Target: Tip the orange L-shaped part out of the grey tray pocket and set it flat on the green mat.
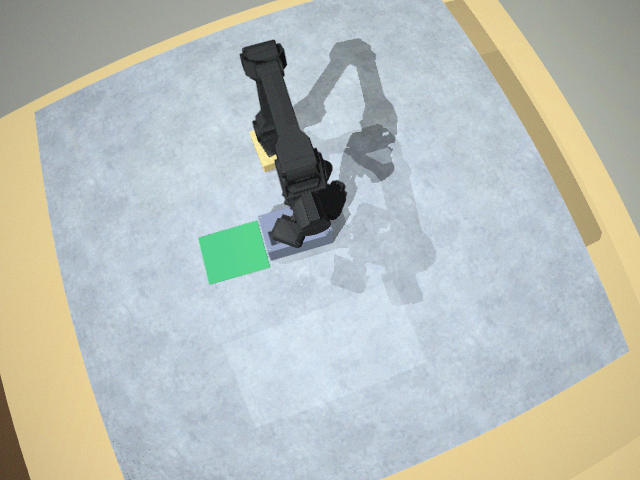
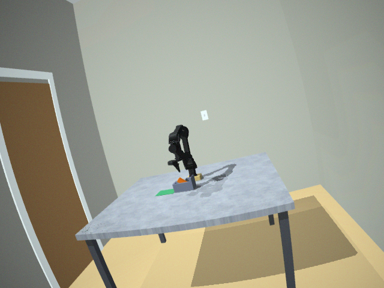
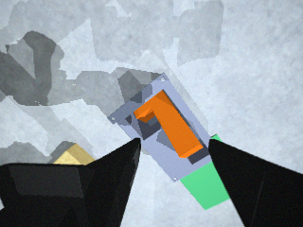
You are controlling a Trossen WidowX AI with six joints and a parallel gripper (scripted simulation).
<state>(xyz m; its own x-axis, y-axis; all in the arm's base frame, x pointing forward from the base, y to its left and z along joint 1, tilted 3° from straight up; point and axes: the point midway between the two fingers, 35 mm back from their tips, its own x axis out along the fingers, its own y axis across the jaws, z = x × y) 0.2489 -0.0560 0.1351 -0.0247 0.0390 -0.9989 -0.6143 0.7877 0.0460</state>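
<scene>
The orange L-shaped part is 2 cm behind my gripper tip and 10 cm below it. From my gripper tip the other things lie so: green mat: 6 cm behind, 17 cm to the right, 16 cm below.
</scene>
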